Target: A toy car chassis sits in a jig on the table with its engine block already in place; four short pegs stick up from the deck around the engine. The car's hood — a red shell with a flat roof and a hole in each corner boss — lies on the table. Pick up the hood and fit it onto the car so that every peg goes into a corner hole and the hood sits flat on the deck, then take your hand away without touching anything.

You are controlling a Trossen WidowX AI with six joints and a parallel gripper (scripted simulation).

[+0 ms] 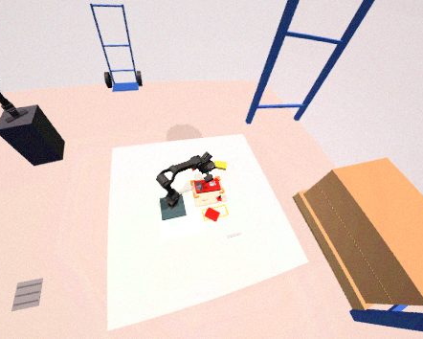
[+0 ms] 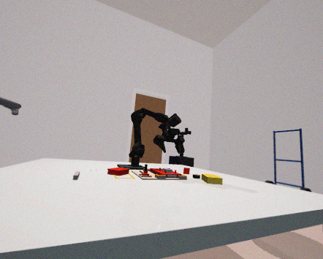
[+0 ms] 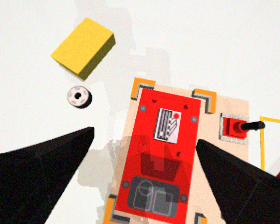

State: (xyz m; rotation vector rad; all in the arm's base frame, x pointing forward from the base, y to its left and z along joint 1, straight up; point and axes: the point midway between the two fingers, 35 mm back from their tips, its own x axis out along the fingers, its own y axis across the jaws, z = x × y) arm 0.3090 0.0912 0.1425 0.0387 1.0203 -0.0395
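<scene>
Right now the red hood is 8 cm behind my gripper tip, 27 cm to the right of it and 11 cm below it. The rest, counted from my gripper tip: wheel 7 cm ahead, 12 cm to the left, 12 cm below; yellow block 17 cm ahead, 13 cm to the left, 11 cm below; tan jig 2 cm behind, 6 cm to the right, 11 cm below.
</scene>
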